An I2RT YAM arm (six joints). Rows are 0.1 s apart.
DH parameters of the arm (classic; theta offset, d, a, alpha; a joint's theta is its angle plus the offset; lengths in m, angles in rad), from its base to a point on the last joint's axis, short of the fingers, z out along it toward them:
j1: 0 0.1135 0.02 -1.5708
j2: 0 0 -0.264 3.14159
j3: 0.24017 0 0.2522 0
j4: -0.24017 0 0.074 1.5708
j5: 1.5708 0 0 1.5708
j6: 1.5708 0.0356 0 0
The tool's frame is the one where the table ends.
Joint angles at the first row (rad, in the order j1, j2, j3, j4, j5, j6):
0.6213 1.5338 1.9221 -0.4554 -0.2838 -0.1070
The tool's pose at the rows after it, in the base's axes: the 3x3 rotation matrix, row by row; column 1 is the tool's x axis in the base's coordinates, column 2 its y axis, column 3 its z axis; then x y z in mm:
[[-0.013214, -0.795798, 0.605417], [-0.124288, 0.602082, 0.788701], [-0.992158, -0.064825, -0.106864]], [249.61, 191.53, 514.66]
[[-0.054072, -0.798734, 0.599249], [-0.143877, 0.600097, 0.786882], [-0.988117, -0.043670, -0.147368]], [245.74, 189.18, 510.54]
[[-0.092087, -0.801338, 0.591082], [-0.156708, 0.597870, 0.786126], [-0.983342, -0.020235, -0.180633]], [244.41, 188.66, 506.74]
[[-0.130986, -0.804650, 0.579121], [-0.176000, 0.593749, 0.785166], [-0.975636, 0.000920, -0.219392]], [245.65, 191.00, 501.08]
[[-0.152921, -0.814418, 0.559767], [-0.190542, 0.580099, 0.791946], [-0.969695, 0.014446, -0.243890]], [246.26, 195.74, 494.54]
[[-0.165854, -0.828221, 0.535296], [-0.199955, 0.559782, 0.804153], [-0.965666, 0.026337, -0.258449]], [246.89, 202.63, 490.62]
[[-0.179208, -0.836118, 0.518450], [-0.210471, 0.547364, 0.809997], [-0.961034, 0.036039, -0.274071]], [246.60, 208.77, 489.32]
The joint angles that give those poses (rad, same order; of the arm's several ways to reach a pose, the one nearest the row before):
0.6218 1.5105 1.9058 -0.5072 -0.2925 -0.0976
0.6228 1.4977 1.8964 -0.5533 -0.2938 -0.0893
0.6236 1.4951 1.8939 -0.5889 -0.2974 -0.0769
0.6270 1.5040 1.8958 -0.6235 -0.3005 -0.0688
0.6372 1.5095 1.8826 -0.6320 -0.3083 -0.0653
0.6522 1.5237 1.8852 -0.6373 -0.3196 -0.0614
0.6678 1.5406 1.9036 -0.6560 -0.3204 -0.0572

